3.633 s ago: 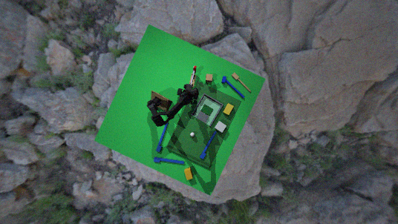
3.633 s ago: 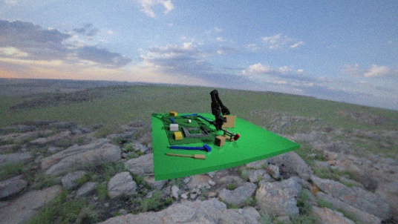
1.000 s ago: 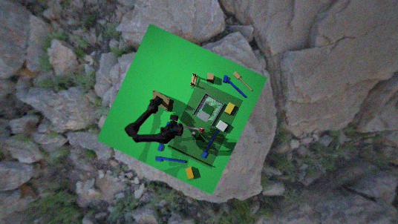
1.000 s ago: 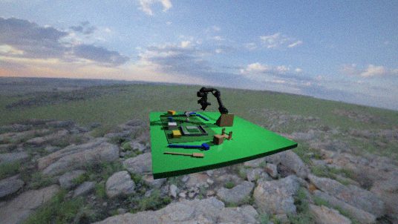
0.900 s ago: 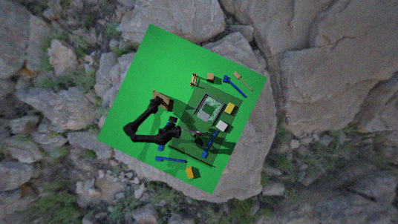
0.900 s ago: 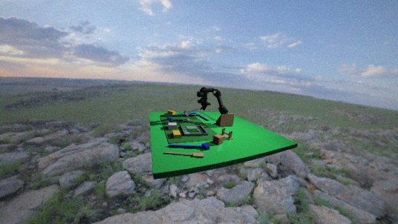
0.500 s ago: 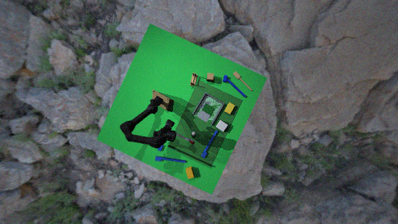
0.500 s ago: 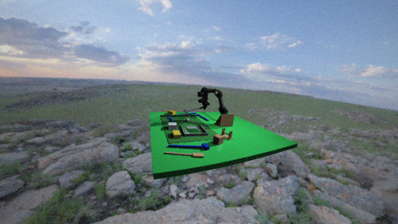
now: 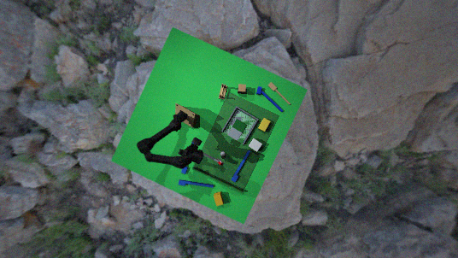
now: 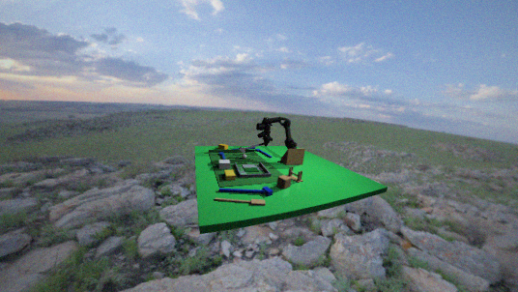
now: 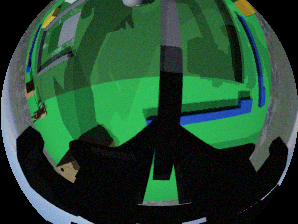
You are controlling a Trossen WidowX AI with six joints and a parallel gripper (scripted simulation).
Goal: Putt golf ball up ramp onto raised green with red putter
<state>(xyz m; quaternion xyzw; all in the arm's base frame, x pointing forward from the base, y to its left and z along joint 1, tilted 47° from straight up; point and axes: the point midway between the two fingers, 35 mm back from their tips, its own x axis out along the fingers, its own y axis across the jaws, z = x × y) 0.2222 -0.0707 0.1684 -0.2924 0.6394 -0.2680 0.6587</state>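
My gripper tip is 12 cm short of the red putter, 1 cm to the right of it and 1 cm above it. The rest, counted from my gripper tip: white golf ball (21 cm ahead, 8 cm below, 6 cm to the left); white block (40 cm ahead, 27 cm to the left, 8 cm below); dark green course (26 cm ahead, 20 cm to the left, 11 cm below).
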